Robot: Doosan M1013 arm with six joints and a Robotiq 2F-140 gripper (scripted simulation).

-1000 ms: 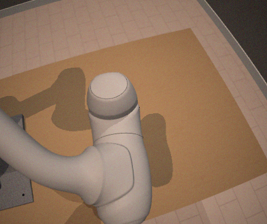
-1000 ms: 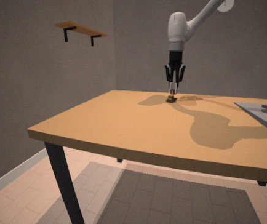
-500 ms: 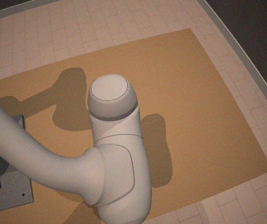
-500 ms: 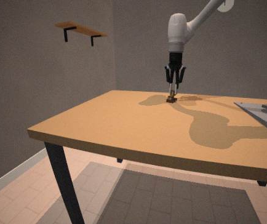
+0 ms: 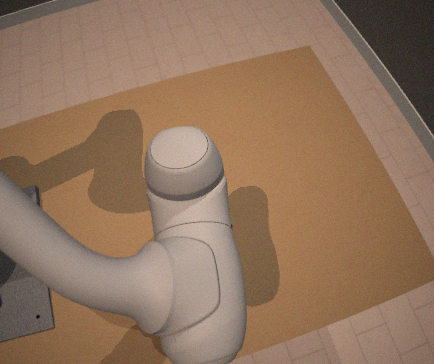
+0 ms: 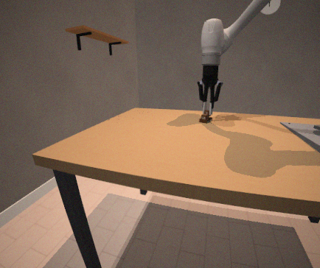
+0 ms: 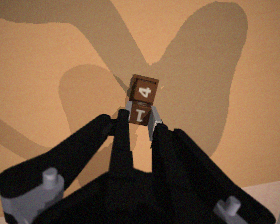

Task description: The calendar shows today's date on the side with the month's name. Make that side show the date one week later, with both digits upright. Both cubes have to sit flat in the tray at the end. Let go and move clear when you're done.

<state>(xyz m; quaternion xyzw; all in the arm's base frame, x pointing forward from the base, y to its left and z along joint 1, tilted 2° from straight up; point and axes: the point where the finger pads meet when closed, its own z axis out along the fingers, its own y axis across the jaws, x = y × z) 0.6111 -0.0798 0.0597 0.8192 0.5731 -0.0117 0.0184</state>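
The tray lies 2 cm to the left of my hand and 6 cm below it. Also, from my hand: cube: 3 cm below.
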